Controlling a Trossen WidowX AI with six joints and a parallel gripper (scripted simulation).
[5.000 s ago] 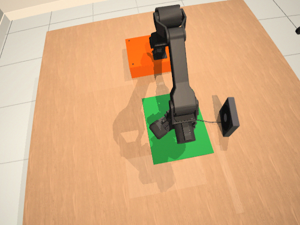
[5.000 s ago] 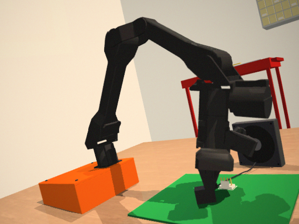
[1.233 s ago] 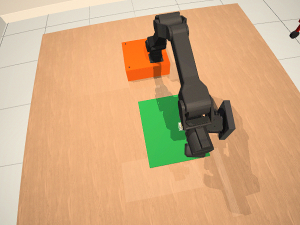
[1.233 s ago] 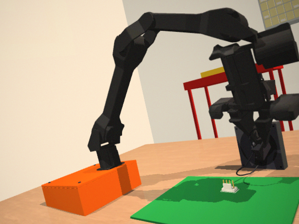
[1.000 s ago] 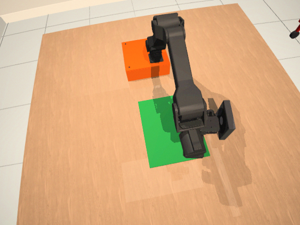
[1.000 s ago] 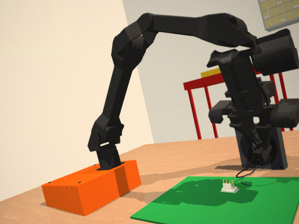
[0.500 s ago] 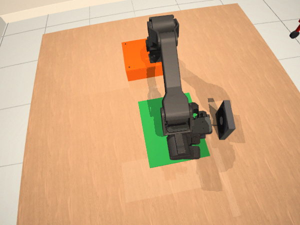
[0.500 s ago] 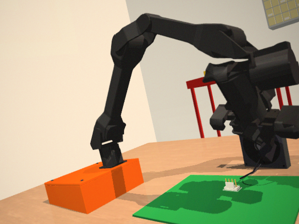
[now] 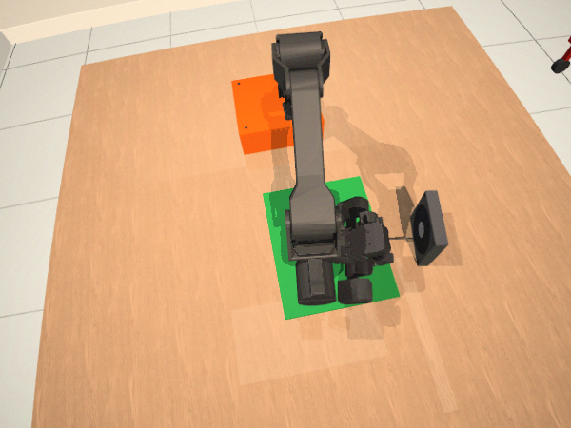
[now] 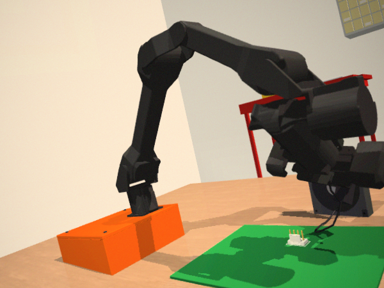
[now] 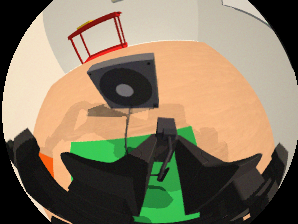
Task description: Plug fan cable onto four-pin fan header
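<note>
My gripper tip is now 9 cm above the white four-pin fan header, 8 cm past it and 4 cm to the left of it. Also, from my gripper tip: fan (11 cm to the left, 6 cm behind, 3 cm below); then green board (10 cm below, 9 cm behind, 8 cm to the right); then plug (1 cm below).
</note>
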